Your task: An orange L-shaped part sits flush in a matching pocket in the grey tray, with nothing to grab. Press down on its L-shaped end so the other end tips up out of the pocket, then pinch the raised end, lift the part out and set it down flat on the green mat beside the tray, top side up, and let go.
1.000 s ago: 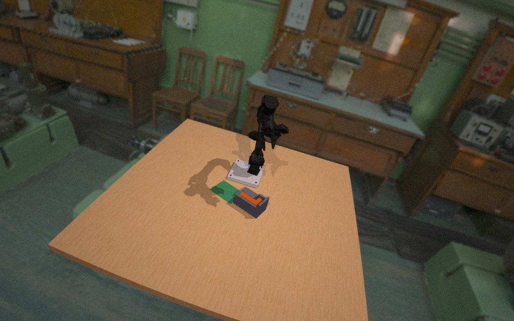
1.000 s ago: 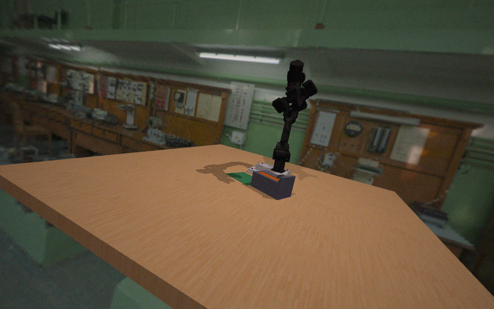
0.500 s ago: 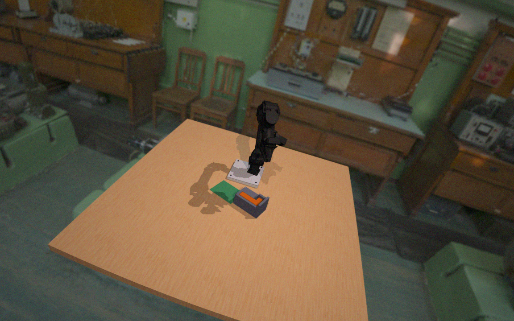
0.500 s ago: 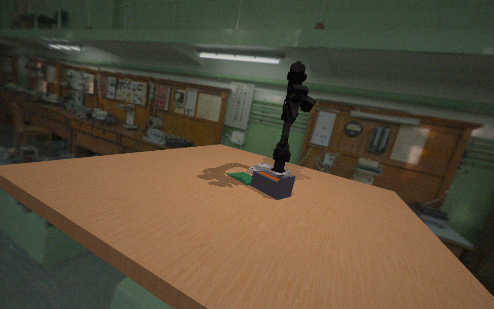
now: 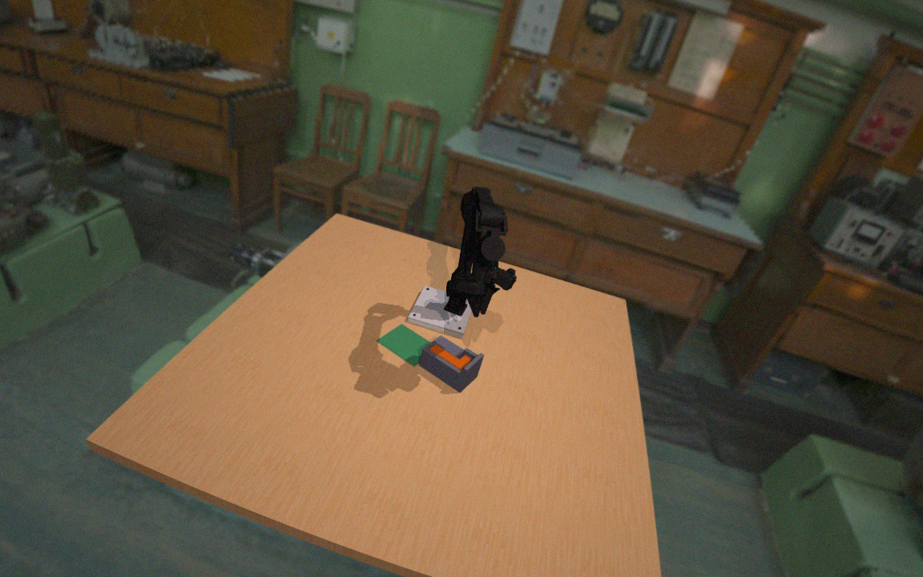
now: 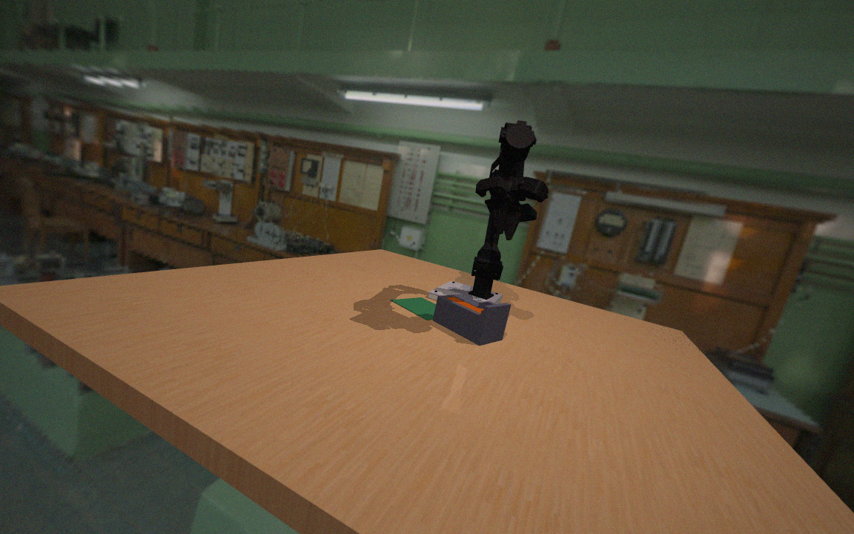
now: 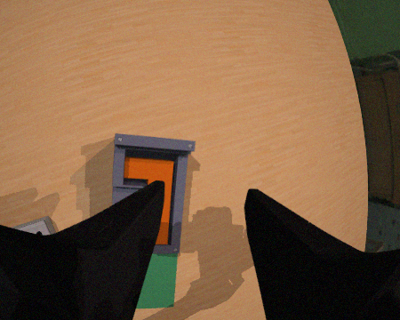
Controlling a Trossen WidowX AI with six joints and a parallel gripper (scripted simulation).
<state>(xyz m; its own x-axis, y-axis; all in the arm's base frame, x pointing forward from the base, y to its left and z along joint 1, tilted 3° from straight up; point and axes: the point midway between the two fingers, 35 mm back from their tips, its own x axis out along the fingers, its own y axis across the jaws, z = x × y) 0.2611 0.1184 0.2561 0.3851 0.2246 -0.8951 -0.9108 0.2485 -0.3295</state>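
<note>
My gripper tip is 19 cm above the orange L-shaped part, 4 cm to the left of it and 2 cm past it. From my gripper tip the other things lie so: green mat 26 cm below, 19 cm to the right, 6 cm behind.
</note>
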